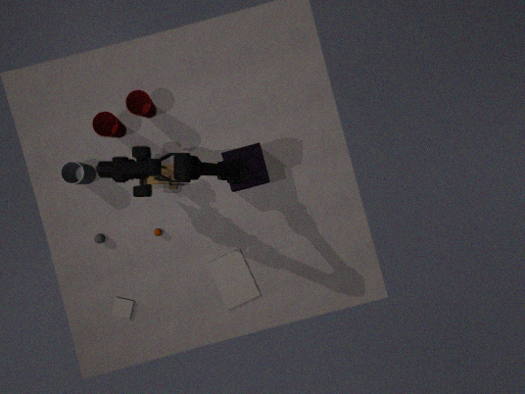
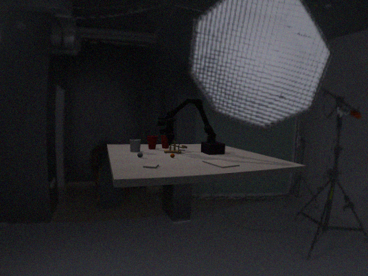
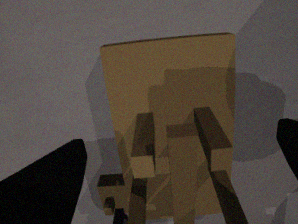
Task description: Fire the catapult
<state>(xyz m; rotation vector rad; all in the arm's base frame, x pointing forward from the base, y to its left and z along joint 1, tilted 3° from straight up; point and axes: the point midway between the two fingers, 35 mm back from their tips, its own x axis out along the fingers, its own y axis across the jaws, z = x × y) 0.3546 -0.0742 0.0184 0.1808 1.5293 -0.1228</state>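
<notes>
Right now my gripper tip is 24 cm to the right of the orange ball, 5 cm above it and 3 cm short of it. The rest, counted from my gripper tip: white mug: 28 cm ahead, 6 cm to the right, 4 cm below; wooden catapult: 7 cm behind, 3 cm to the left, 1 cm below; small grey ball: 27 cm ahead, 21 cm to the left, 5 cm below.
</notes>
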